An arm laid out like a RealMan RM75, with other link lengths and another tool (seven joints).
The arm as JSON. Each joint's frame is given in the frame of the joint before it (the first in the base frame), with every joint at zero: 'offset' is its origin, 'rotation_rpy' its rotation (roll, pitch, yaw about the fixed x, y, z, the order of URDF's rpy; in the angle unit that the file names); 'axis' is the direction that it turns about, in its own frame. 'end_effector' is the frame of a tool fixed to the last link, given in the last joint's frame.
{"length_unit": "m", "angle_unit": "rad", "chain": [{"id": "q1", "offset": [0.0, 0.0, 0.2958], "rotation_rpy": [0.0, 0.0, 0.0], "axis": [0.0, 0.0, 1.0]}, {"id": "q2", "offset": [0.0, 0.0, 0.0], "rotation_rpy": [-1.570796, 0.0, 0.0], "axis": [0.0, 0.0, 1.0]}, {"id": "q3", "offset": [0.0, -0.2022, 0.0], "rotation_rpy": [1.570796, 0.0, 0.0], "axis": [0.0, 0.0, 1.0]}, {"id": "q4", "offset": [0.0, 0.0, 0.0], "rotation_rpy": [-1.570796, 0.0, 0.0], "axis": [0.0, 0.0, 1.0]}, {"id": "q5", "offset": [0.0, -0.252, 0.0], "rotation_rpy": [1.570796, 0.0, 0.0], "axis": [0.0, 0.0, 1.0]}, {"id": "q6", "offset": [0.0, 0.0, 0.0], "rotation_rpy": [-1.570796, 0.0, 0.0], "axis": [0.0, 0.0, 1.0]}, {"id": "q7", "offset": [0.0, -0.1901, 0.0], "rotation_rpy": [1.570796, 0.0, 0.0], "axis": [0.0, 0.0, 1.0]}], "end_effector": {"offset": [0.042, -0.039, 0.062], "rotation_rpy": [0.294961, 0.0, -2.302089]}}
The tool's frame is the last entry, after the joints.
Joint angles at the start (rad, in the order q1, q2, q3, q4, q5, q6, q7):
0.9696, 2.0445, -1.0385, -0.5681, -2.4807, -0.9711, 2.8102
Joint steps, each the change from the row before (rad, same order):
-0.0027, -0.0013, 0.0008, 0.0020, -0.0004, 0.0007, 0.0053
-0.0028, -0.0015, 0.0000, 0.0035, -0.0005, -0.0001, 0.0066
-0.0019, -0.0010, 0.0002, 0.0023, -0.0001, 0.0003, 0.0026
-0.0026, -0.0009, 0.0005, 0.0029, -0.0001, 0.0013, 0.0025
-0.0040, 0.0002, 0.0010, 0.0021, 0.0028, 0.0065, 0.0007
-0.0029, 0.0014, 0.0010, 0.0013, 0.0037, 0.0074, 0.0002
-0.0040, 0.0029, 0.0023, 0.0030, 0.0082, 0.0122, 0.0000
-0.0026, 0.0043, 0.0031, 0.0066, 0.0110, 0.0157, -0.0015
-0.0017, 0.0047, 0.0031, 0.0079, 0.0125, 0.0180, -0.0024
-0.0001, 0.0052, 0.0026, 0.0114, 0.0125, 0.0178, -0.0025
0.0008, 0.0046, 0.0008, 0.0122, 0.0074, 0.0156, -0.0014
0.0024, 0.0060, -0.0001, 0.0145, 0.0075, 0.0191, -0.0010
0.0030, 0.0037, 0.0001, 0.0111, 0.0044, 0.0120, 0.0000
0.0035, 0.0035, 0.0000, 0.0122, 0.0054, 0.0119, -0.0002
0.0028, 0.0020, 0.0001, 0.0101, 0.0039, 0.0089, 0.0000
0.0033, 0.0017, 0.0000, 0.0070, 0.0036, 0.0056, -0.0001
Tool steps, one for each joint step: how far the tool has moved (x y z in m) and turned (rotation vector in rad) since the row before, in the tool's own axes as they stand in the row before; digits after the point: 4 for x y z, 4 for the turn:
0.0004, 0.0020, -0.0007, -0.0022, 0.0037, 0.0083
0.0000, 0.0028, -0.0008, -0.0042, 0.0029, 0.0101
0.0002, 0.0017, -0.0005, -0.0024, 0.0018, 0.0052
0.0003, 0.0022, -0.0005, -0.0024, 0.0025, 0.0061
0.0007, 0.0016, 0.0002, 0.0024, 0.0054, 0.0064
0.0003, 0.0006, 0.0008, 0.0046, 0.0047, 0.0053
-0.0003, 0.0006, 0.0017, 0.0091, 0.0064, 0.0104
-0.0012, 0.0006, 0.0027, 0.0113, 0.0058, 0.0123
-0.0013, 0.0003, 0.0032, 0.0127, 0.0064, 0.0123
-0.0024, 0.0011, 0.0034, 0.0103, 0.0043, 0.0131
-0.0022, 0.0022, 0.0028, 0.0044, 0.0035, 0.0093
-0.0028, 0.0022, 0.0035, 0.0045, 0.0039, 0.0089
-0.0022, 0.0016, 0.0023, 0.0018, 0.0018, 0.0061
-0.0024, 0.0017, 0.0023, 0.0016, 0.0013, 0.0067
-0.0016, 0.0015, 0.0016, 0.0005, 0.0014, 0.0053
-0.0017, 0.0004, 0.0014, 0.0012, -0.0005, 0.0034

